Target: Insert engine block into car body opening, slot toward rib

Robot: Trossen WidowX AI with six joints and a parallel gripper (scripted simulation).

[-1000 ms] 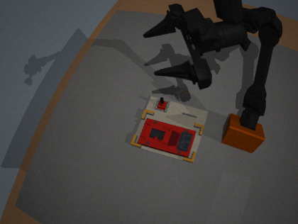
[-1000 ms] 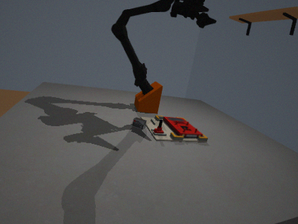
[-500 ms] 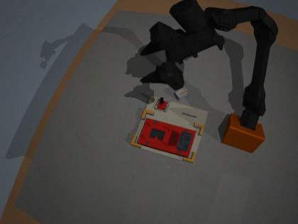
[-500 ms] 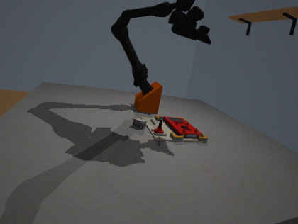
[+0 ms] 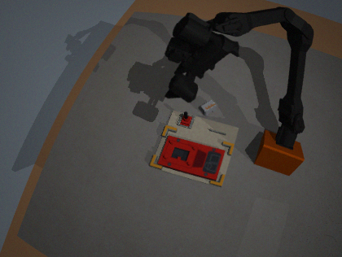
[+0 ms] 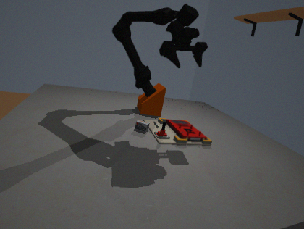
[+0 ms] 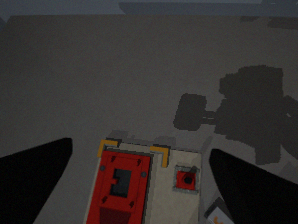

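Right now the grey engine block is 6 cm behind my gripper tip, 12 cm to the right of it and 27 cm below it. From my gripper tip the other things lie so: stand (5 cm to the right, 25 cm below).
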